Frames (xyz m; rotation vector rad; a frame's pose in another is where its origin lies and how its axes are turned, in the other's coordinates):
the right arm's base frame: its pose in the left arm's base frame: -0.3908 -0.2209 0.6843 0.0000 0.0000 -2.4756
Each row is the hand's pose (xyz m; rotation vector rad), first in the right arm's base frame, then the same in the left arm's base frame.
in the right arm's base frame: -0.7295 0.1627 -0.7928 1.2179 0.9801 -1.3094
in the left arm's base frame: 0.2833 0.1019 -0.1085 -1.4360 0.9007 1.7487
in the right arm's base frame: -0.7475 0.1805 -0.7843 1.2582 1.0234 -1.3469
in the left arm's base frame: 0.3085 0.0990 -0.1000 -1.4631 0.9070 1.6688
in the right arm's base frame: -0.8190 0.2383 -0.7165 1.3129 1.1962 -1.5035
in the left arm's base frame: 0.4004 0.0977 -0.0322 -1.5346 0.8361 1.4171
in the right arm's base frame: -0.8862 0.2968 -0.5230 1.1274 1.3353 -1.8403
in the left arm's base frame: 0.4894 0.0933 0.1613 -1.4476 0.5584 1.1971
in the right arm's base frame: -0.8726 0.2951 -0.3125 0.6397 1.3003 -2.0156
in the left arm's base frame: 0.4777 0.0862 0.3718 -1.2601 0.1573 1.2806
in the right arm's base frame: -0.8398 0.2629 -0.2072 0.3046 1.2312 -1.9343
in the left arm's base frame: 0.4320 0.0912 0.4771 -1.1628 -0.1055 1.4669
